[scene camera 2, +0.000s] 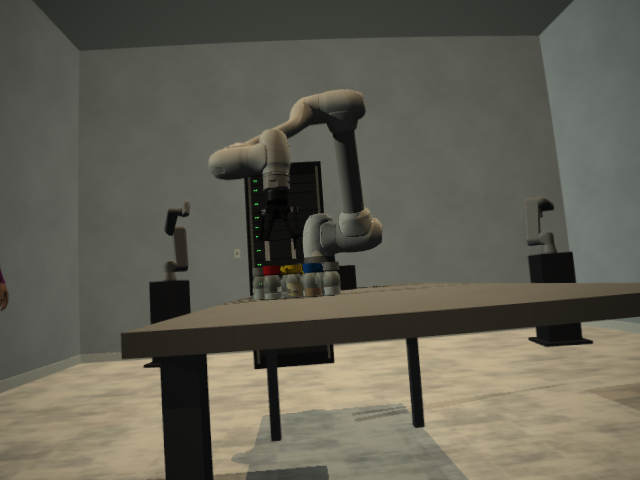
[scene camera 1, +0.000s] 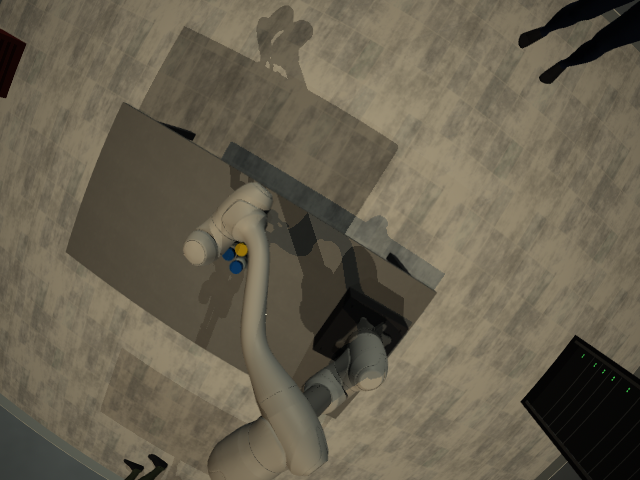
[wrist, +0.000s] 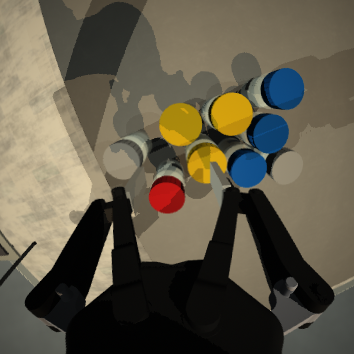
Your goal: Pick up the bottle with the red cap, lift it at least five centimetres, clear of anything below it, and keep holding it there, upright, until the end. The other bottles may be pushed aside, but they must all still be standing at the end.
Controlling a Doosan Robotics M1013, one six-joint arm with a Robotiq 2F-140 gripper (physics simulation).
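Frame: origin at the arm's base, x left, y back, z up, level; metres.
Seen in the pictures: gripper, fingertip midpoint: (scene camera 2: 280, 259) (wrist: 177, 173); arm's base, link origin: (scene camera 1: 363, 341).
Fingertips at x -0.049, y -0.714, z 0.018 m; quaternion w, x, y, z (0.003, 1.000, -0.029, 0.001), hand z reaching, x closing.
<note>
Pixels of each thing's top centre, then the offset from my fingertips to it. Level surfaces: height alone.
- red-capped bottle, top centre: (wrist: 166, 198) (scene camera 2: 271, 266) dz -0.021, dx -0.023, dy -0.046 m
- yellow cap, top centre: (wrist: 206, 165) (scene camera 2: 293, 265) dz -0.021, dx +0.041, dy -0.001 m
- grey-capped bottle, top centre: (wrist: 120, 161) (scene camera 2: 260, 267) dz -0.021, dx -0.077, dy +0.020 m
- grey cap, top centre: (wrist: 287, 168) (scene camera 2: 330, 262) dz -0.021, dx +0.164, dy -0.021 m
- table, surface height: dz -0.125 m
The red-capped bottle (scene camera 2: 271, 284) (wrist: 167, 195) stands upright on the table at the near edge of a bottle cluster; it is hidden in scene camera 1. My gripper (scene camera 2: 280, 251) (wrist: 177, 173) is open and empty, pointing down, its fingertips a little above cap height. In the wrist view the red cap lies between the two fingertips, nearer the left one. The right fingertip overlaps a yellow cap (wrist: 200, 162) behind it. A grey-capped bottle (wrist: 122, 159) stands left of the red one, near the left fingertip.
Two more yellow caps (wrist: 180, 124) (wrist: 231, 114), blue caps (wrist: 247, 168) (wrist: 268, 133) (wrist: 283, 89) and another grey cap (wrist: 285, 166) stand behind and right. The table (scene camera 1: 149, 206) (scene camera 2: 392, 304) has an edge left of the cluster in the wrist view. A black box (scene camera 1: 330, 330) is by the arm's base.
</note>
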